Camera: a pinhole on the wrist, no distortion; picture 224 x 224 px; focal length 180.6 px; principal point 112.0 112.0 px. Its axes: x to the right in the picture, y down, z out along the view. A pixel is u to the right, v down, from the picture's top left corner.
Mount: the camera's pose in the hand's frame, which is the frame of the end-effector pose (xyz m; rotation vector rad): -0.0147 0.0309 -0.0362 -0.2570 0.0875 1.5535
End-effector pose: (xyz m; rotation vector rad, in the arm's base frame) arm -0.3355 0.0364 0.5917 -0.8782 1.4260 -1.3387
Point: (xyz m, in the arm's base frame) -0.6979 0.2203 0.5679
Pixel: behind the camera
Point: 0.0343 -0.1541 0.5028
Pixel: 101 48
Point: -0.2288 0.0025 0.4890
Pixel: 165 54
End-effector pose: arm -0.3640 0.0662 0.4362 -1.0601 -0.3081 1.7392
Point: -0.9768 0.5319 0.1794
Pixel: outside the picture
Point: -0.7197 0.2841 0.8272
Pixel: 20 80
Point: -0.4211 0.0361 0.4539
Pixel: 87 126
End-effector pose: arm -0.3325 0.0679 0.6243 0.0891 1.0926 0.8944
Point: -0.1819 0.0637 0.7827
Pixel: 34 156
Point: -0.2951 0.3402 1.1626
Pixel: 209 162
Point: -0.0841 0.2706 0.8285
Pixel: 97 74
